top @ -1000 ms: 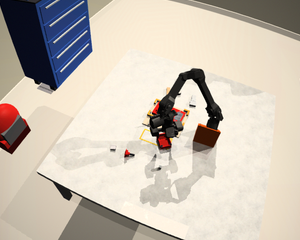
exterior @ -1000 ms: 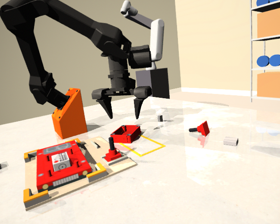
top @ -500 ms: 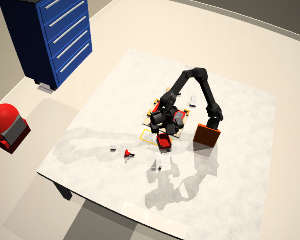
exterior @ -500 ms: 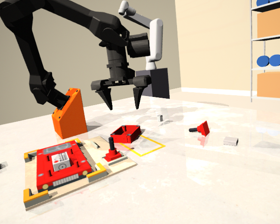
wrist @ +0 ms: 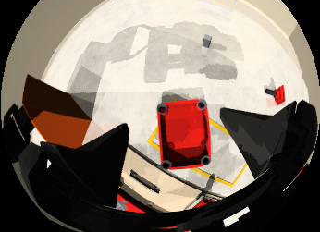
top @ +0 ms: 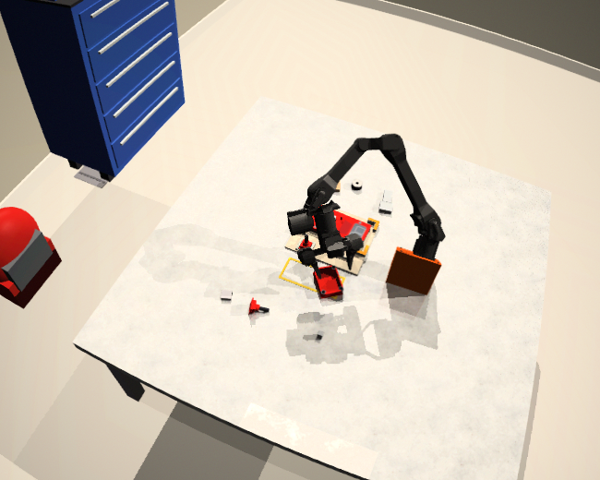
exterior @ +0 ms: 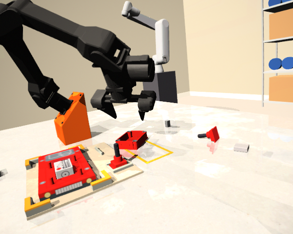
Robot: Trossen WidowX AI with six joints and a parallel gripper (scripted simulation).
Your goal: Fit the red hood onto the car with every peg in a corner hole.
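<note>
My gripper tip is now 70 mm above the hood, 20 mm short of it and 10 mm to the left of it. From my gripper tip the other things lie so: grey engine block (230 mm to the right, 90 mm ahead, 50 mm below).
</note>
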